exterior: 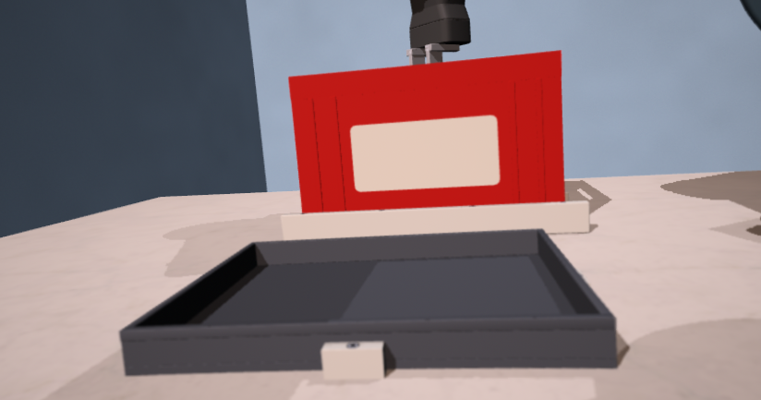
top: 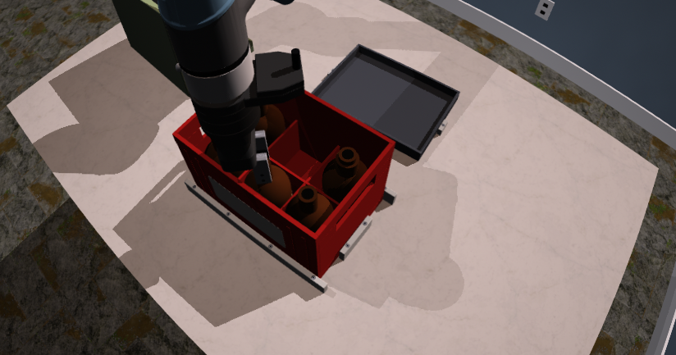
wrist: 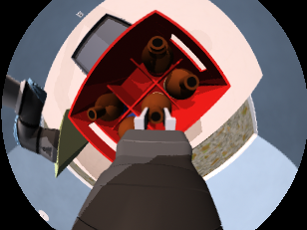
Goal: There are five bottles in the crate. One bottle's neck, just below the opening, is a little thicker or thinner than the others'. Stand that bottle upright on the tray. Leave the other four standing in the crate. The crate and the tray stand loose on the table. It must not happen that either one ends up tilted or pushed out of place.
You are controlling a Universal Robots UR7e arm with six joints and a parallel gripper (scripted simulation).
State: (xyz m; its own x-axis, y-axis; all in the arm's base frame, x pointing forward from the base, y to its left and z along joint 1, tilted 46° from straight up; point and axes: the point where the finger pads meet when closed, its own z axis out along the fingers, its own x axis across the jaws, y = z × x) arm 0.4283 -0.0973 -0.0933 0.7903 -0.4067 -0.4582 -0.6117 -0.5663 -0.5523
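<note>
The red crate lies 10 mm behind my hand, 40 mm to the left of it and 80 mm below it. Round my hand: bottle (80 mm ahead, 100 mm to the left, 70 mm below); dark grey tray (30 mm behind, 330 mm to the left, 150 mm below).
</note>
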